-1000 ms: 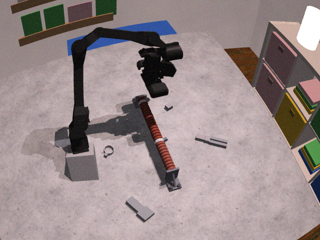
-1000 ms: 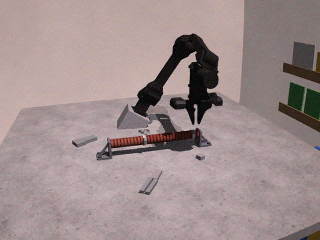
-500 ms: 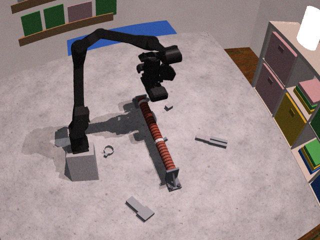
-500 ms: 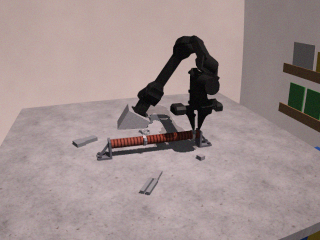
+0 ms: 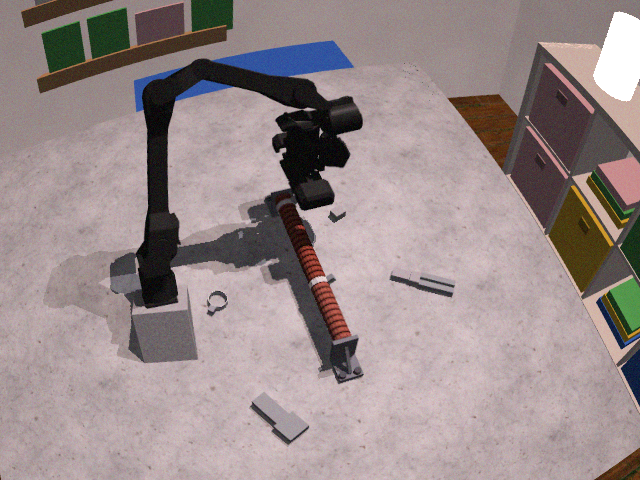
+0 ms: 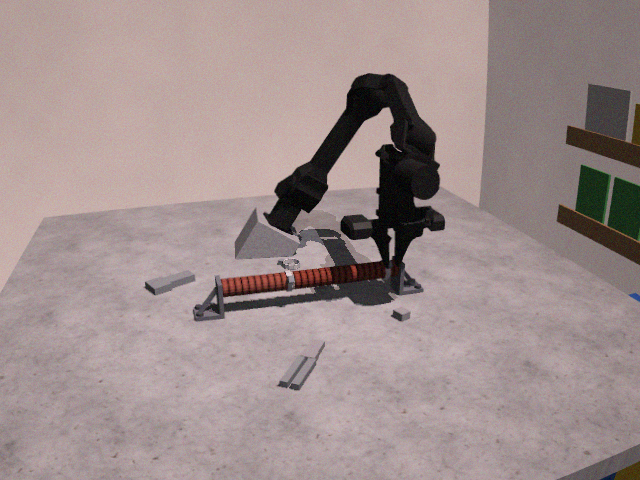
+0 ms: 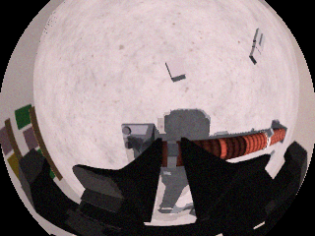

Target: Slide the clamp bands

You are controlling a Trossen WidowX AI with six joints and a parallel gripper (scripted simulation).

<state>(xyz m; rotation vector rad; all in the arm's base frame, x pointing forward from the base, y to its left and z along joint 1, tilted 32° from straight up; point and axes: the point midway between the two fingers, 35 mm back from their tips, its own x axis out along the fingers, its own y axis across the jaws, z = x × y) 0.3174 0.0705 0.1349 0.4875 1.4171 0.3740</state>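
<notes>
The small grey block lies 8 cm ahead of my hand, 1 cm to the right of it and 9 cm below it.
</notes>
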